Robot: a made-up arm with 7 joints.
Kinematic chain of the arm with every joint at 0, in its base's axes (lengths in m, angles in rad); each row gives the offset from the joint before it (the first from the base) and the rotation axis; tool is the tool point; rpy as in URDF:
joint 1: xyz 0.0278 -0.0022 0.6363 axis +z
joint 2: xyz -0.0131 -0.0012 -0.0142 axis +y
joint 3: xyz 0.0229 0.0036 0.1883 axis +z
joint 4: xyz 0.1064 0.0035 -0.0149 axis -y
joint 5: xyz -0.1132 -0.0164 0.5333 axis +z
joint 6: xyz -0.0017 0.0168 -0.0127 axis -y
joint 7: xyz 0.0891 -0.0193 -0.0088 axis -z
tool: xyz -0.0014 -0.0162 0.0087 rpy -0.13 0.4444 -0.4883
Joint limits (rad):
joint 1: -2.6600..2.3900
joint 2: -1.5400..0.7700
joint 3: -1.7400..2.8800
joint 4: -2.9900..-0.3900
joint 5: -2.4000..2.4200
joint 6: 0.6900..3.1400
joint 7: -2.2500..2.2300
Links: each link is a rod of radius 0.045 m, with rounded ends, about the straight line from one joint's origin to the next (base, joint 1, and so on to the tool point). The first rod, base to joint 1, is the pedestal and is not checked.
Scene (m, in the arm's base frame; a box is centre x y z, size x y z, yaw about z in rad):
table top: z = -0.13
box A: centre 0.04 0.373 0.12 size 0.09 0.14 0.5 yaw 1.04
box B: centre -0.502 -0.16 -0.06 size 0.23 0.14 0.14 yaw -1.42
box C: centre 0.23 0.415 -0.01 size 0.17 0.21 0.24 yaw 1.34
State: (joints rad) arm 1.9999 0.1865 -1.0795 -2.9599 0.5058 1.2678 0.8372
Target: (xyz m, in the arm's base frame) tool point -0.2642 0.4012 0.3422
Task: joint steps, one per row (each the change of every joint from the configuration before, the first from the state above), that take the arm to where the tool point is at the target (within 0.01 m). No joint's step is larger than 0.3 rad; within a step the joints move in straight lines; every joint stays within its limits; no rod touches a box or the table.
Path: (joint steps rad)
1: 0.0780 -0.0837 0.1223 0.2555 0.0273 -0.1156 -0.0531
2: 0.0780 -0.0837 0.1222 0.2555 0.0274 -0.1155 -0.0531
3: 0.0781 -0.0837 0.1223 0.2555 0.0273 -0.1156 -0.0532
4: 0.0780 -0.0837 0.1222 0.2554 0.0273 -0.1155 -0.0531
5: 0.0780 -0.0837 0.1223 0.2555 0.0273 -0.1156 -0.0531
6: 0.0000 0.0502 0.0719 -0.2336 -0.0225 0.1424 0.0706
7: 0.0000 0.0501 0.0720 -0.2337 -0.0225 0.1425 0.0707
8: 0.0000 0.0502 0.0719 -0.2336 -0.0225 0.1424 0.0706
9: 0.0000 0.0502 0.0720 -0.2337 -0.0226 0.1425 0.0707

